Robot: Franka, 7 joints.
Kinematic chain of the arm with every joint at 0, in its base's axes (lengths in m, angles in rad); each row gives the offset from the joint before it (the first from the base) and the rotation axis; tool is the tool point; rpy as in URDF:
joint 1: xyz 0 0 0.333 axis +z
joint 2: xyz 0 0 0 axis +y
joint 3: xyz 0 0 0.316 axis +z
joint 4: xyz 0.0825 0 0 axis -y
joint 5: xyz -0.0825 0 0.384 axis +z
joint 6: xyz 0 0 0 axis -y
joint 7: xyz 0.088 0 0 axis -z
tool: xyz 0 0 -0.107 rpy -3.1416 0 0
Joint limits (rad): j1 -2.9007..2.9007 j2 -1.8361..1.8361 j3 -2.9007..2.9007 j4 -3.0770..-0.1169 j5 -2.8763..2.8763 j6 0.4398..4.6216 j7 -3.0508..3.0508
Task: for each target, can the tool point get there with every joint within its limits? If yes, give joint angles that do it. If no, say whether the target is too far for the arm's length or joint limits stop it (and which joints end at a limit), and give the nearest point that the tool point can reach.
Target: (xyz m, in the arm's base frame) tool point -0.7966 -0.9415 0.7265
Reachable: no: too far | nearest point -0.5279 -0.6239 0.5938 | short by 0.437 m
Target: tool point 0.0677 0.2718 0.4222
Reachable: yes | joints 0.8936 -0.7469 0.6996 -2.7138 -0.6435 1.4698 0.9481
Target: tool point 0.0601 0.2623 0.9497
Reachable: yes | joints 0.7402 -0.2287 0.2498 -0.7963 0.4526 0.8407 1.1098
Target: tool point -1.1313 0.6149 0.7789
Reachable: no: too far | nearest point -0.7122 0.3871 0.6137 | short by 0.505 m
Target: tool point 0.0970 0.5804 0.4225
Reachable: yes | joints -0.7154 -0.1739 2.1364 -2.0515 -1.2614 2.2525 0.6036
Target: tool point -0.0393 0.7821 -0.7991
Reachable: no: too far | nearest point -0.0264 0.5261 -0.3017 | short by 0.560 m
